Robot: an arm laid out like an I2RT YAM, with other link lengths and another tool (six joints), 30 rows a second.
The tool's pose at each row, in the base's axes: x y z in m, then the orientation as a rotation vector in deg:
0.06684 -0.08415 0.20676 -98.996 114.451 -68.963
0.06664 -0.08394 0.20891 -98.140 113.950 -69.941
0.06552 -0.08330 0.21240 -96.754 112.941 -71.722
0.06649 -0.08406 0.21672 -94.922 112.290 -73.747
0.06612 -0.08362 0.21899 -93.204 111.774 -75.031
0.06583 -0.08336 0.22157 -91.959 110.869 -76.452
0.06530 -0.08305 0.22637 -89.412 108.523 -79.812
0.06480 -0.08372 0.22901 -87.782 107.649 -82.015
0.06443 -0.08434 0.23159 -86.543 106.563 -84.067
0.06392 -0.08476 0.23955 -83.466 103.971 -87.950
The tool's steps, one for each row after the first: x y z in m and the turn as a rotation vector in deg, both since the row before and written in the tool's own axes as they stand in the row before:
0.00056 -0.00138 -0.00158 0.912 0.317 0.287
0.00086 -0.00174 -0.00317 1.648 0.565 0.379
0.00180 -0.00380 -0.00159 1.635 0.915 0.659
0.00046 -0.00149 -0.00174 1.316 0.522 0.788
0.00069 -0.00182 -0.00174 1.416 0.452 0.365
0.00144 -0.00347 -0.00305 3.308 1.048 0.522
0.00161 -0.00183 -0.00131 1.688 1.079 0.342
0.00151 -0.00190 -0.00112 1.634 0.888 0.080
0.00319 -0.00644 -0.00348 3.687 1.540 0.572

